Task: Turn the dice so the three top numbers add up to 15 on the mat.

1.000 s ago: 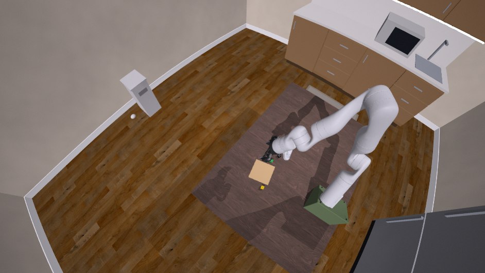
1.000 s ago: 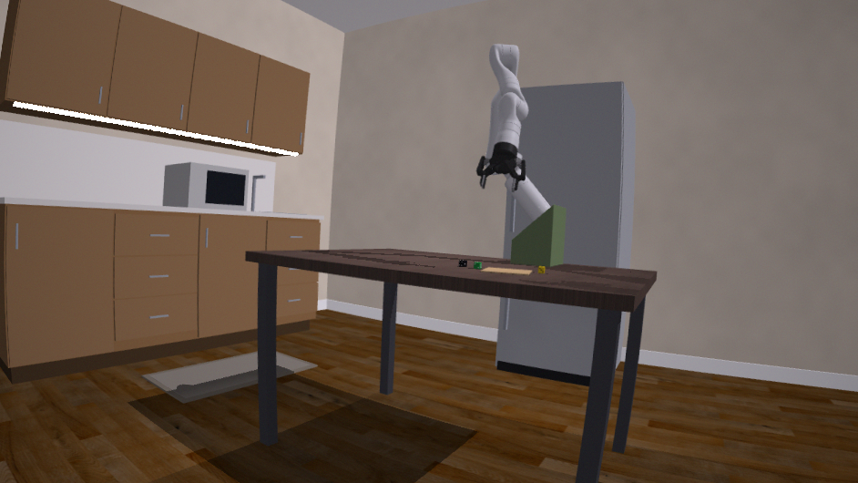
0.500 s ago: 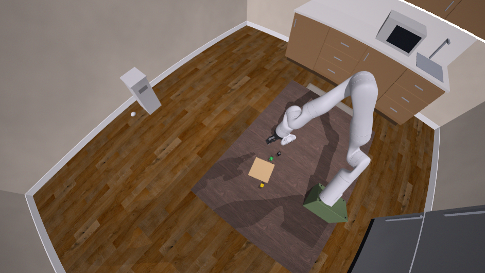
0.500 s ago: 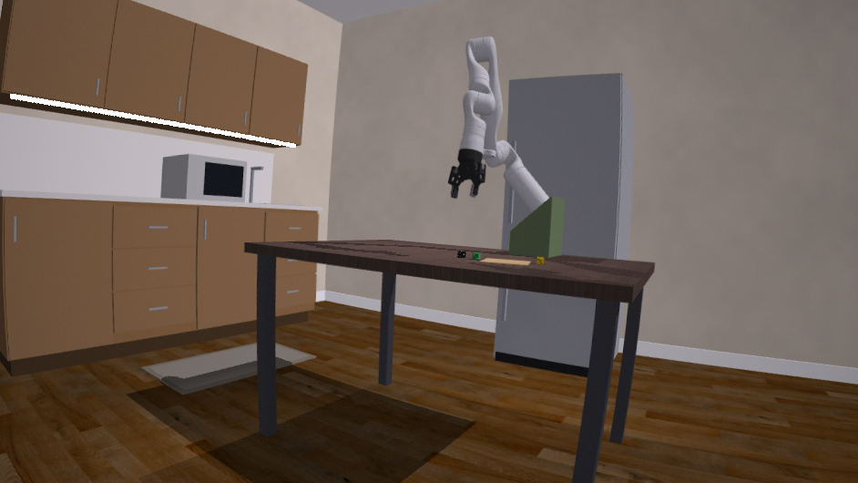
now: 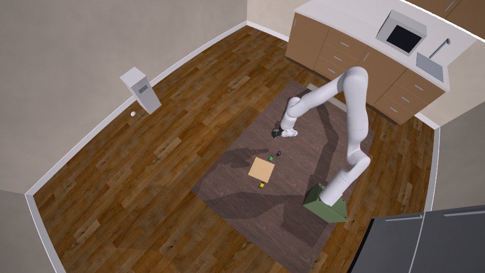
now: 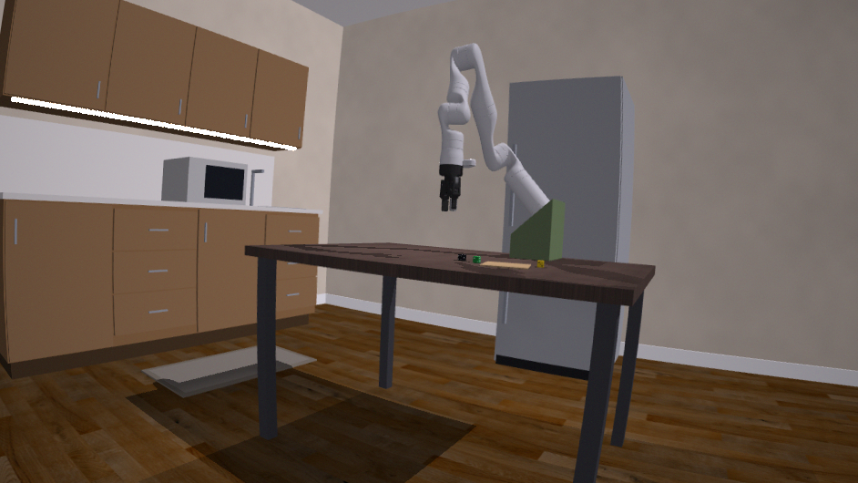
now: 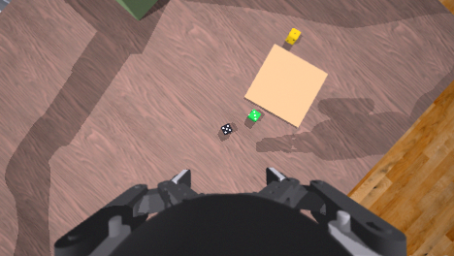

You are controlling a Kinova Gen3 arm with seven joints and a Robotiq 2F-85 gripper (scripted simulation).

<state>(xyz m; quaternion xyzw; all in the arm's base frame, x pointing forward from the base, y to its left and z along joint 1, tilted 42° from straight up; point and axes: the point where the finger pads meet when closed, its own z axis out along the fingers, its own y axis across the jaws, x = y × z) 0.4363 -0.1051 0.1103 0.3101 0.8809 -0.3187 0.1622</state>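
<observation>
Now: hand 2 cm past the green die, 10 cm to the right of it and 15 cm above it. Also, from my hand: black die 4 cm behind, 3 cm to the left, 15 cm below; then yellow die 10 cm behind, 28 cm to the left, 15 cm below; then tan mat 2 cm behind, 20 cm to the left, 16 cm below.
</observation>
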